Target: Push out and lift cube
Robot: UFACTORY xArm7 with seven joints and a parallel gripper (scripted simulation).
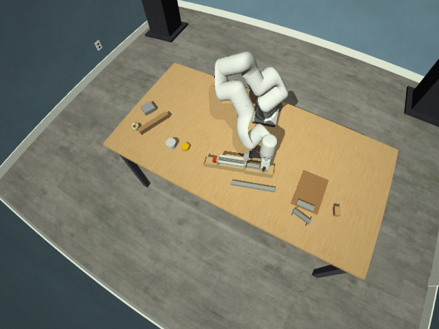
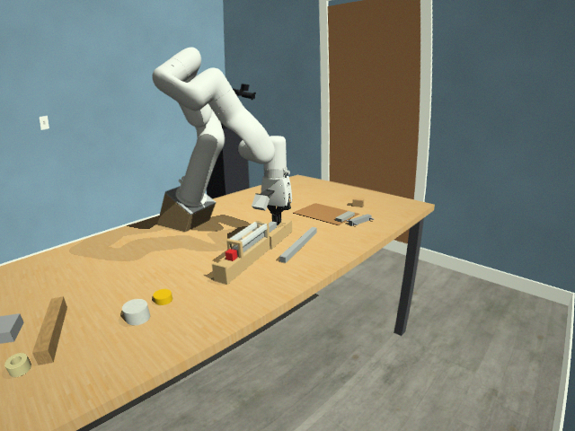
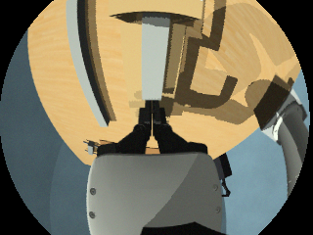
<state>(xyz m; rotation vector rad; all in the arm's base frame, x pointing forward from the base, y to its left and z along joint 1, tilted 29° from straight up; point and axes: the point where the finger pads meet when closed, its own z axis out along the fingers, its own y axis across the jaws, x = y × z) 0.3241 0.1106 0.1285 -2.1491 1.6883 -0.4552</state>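
Now: hand 28 cm to the left of the red cube, 7 cm short of it and 1 cm above it. From my hand the other things lie so: long grey bar 11 cm ahead, 6 cm below, 1 cm to the right; then yellow disc 50 cm to the right, 6 cm below, 5 cm ahead; then small wooden block 47 cm to the left, 6 cm ahead, 5 cm below.
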